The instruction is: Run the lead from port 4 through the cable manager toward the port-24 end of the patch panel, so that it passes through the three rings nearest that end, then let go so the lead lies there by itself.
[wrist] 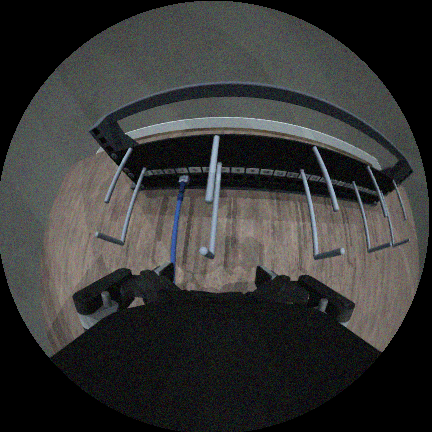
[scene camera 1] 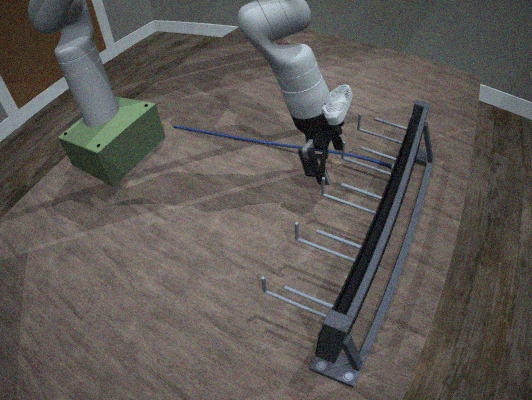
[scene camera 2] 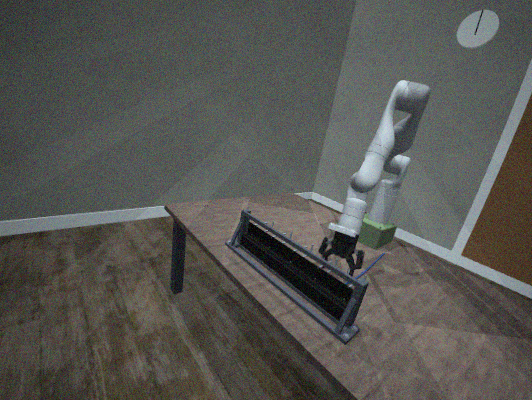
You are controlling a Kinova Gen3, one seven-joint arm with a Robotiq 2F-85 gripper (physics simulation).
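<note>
The blue lead (scene camera 1: 240,138) (scene camera 2: 371,266) (wrist: 174,235) is plugged in near the left end of the patch panel (scene camera 2: 295,265) (wrist: 260,150) and runs almost straight away from it, between the first two rings in the wrist view. It is outside the three rings nearest the port-24 end: the third ring (scene camera 1: 350,204) (wrist: 312,225), the fourth ring (scene camera 1: 325,249) and the end ring (scene camera 1: 295,303). My gripper (scene camera 1: 331,162) (scene camera 2: 340,265) (wrist: 214,274) is wide open in front of the second ring. The lead shows just inside its left finger in the wrist view, ungripped; its height relative to the fingertips is unclear.
The second ring (wrist: 215,220) stands between the finger directions in the wrist view, and the first ring (wrist: 131,215) is at the left. The rings' upturned tips face the arm. The green base block (scene camera 1: 120,140) (scene camera 2: 377,235) stands beyond the lead's loose end.
</note>
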